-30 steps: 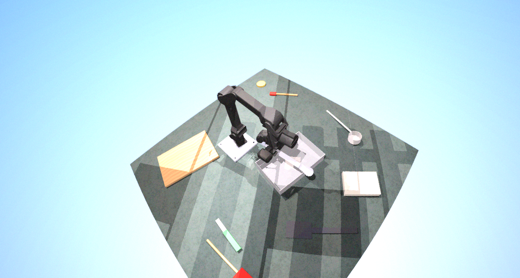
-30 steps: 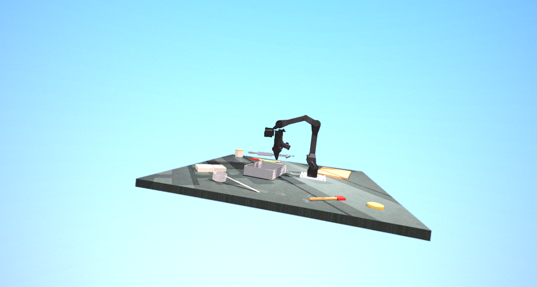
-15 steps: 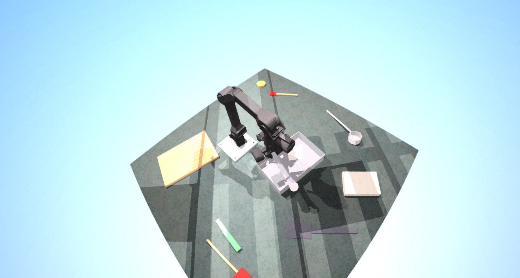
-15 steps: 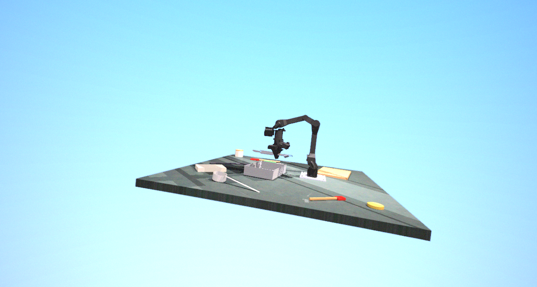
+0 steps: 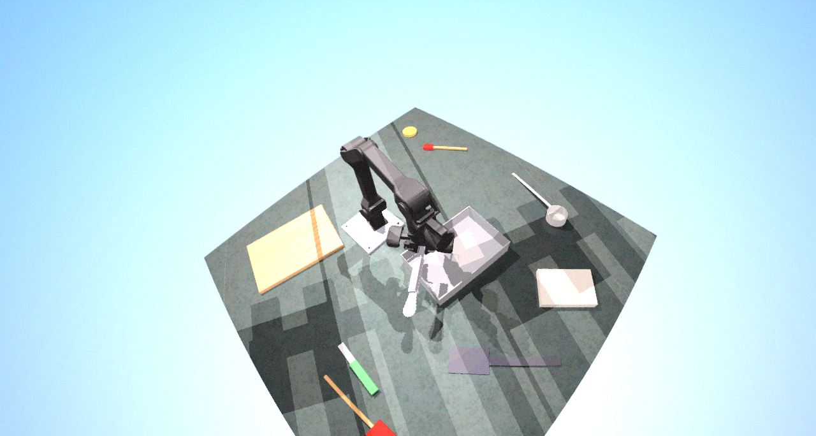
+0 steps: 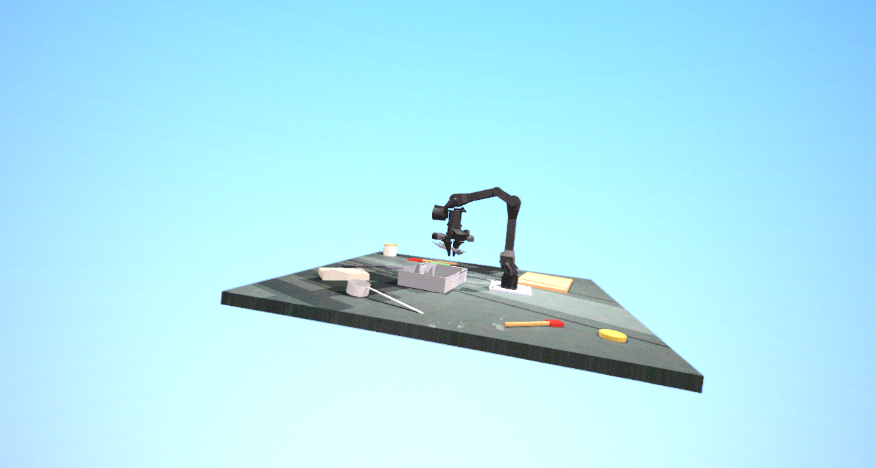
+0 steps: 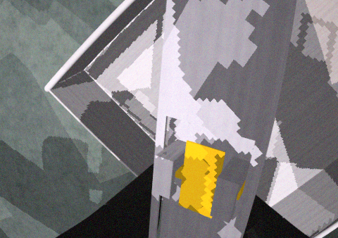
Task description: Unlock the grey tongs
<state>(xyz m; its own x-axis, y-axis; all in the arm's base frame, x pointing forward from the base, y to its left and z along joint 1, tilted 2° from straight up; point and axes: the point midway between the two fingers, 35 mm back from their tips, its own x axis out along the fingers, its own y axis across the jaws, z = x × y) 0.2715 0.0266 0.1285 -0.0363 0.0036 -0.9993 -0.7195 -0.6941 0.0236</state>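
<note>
My gripper tip is now 20 mm past the yellow lock piece, 20 mm to the right of it and 40 mm below it. From my gripper tip the other things lie so: dark spatula 370 mm ahead, 20 mm to the right, 110 mm below; then grey roasting tin 30 mm ahead, 110 mm to the left, 80 mm below; then white block 350 mm ahead, 300 mm to the left, 100 mm below.
</note>
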